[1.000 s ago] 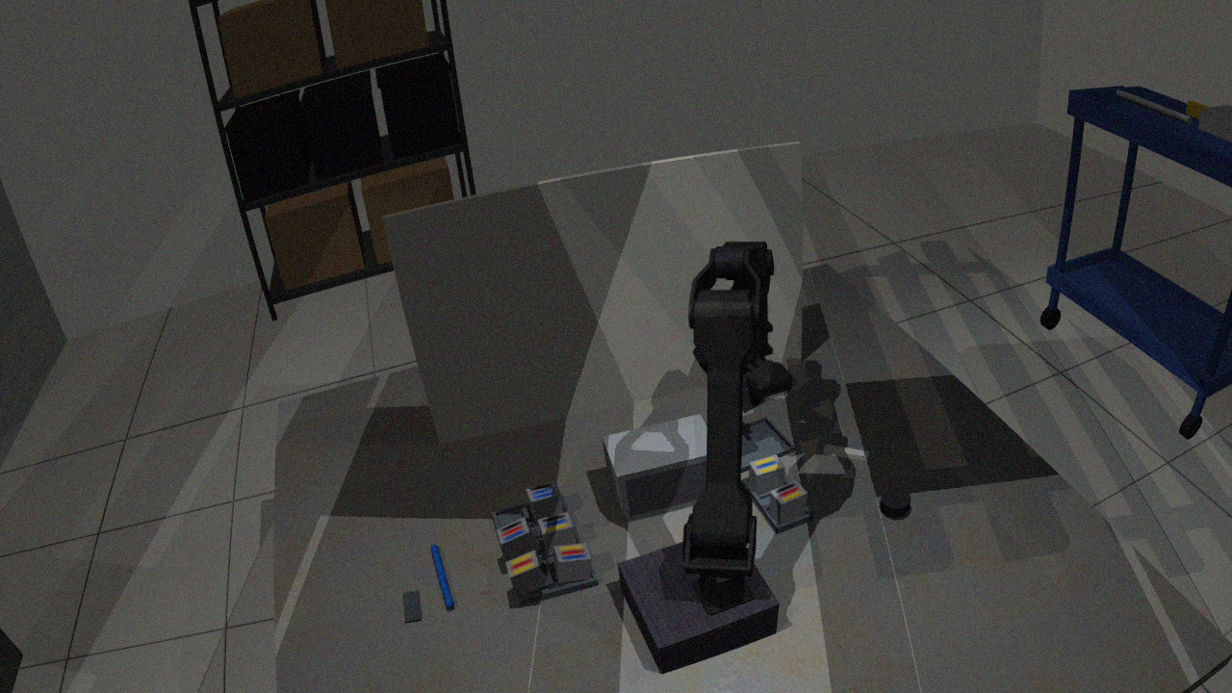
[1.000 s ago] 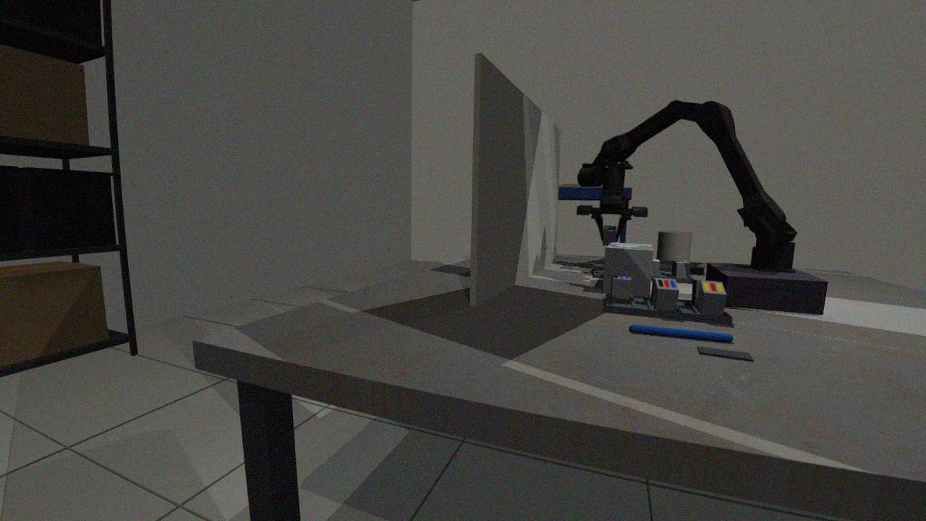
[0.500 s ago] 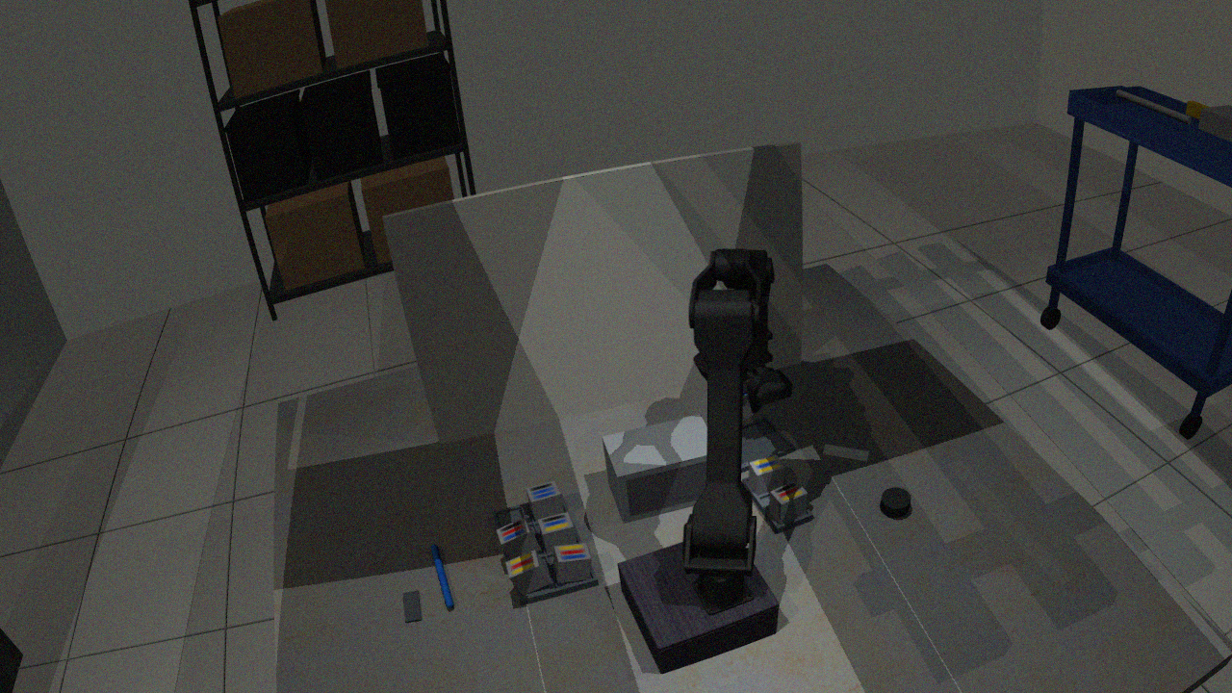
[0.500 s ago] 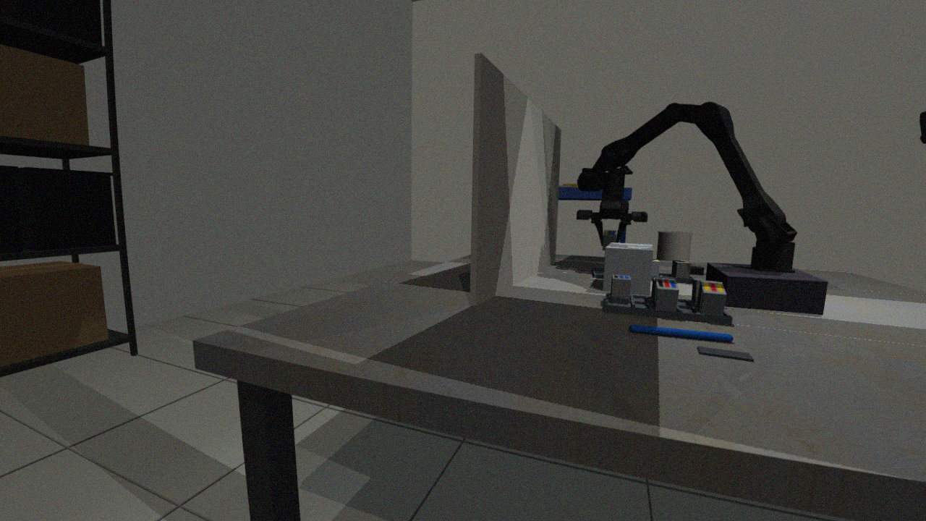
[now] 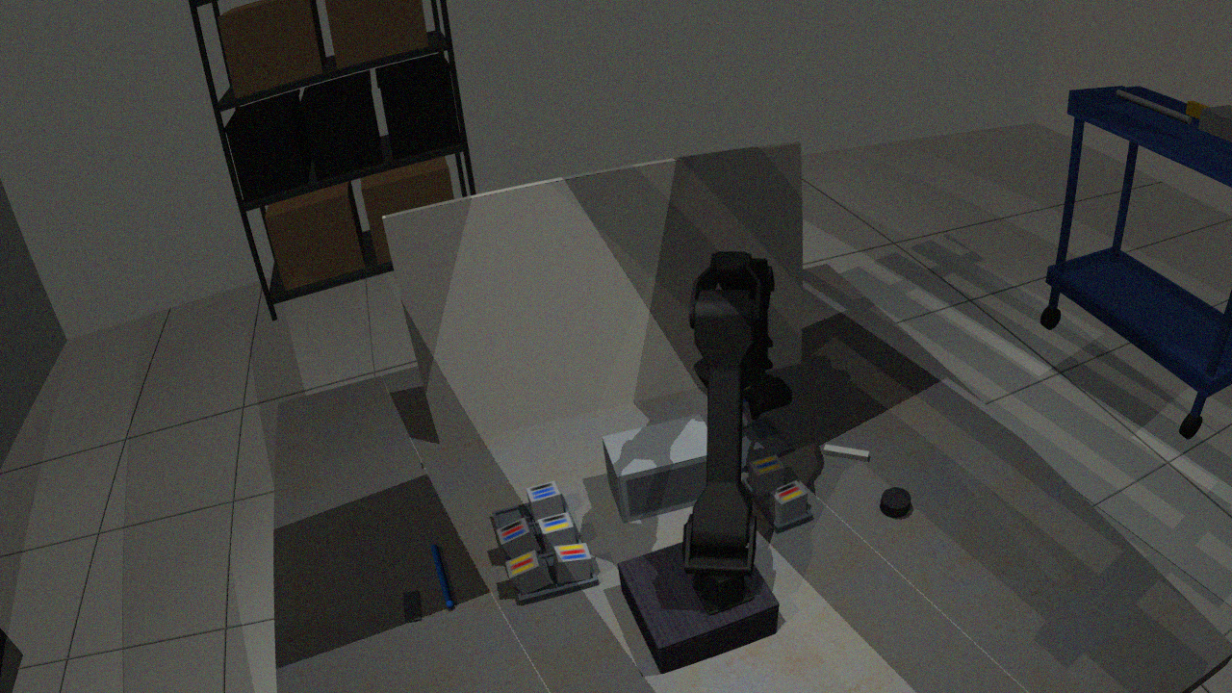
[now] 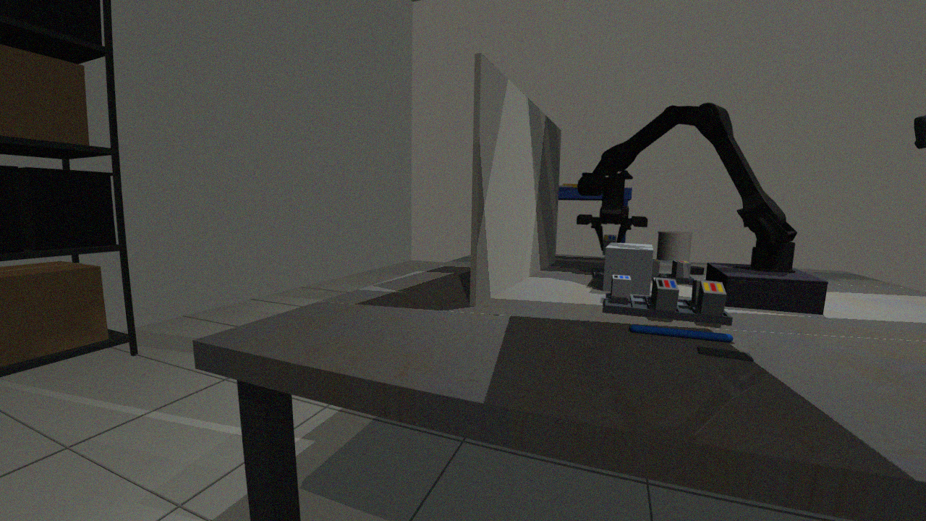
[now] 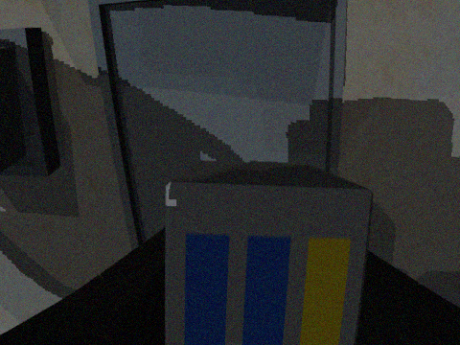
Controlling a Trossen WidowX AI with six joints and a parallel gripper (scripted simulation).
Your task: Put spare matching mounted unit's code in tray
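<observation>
My gripper tip is 1 cm past the flat dark tray, 1 cm to the right of it and 6 cm above it. Also, from my gripper tip: tall panel: 21 cm ahead, 16 cm to the left, 16 cm above; black puck: 25 cm behind, 15 cm to the right, 6 cm below; grey box: 5 cm behind, 18 cm to the left, 2 cm below.
</observation>
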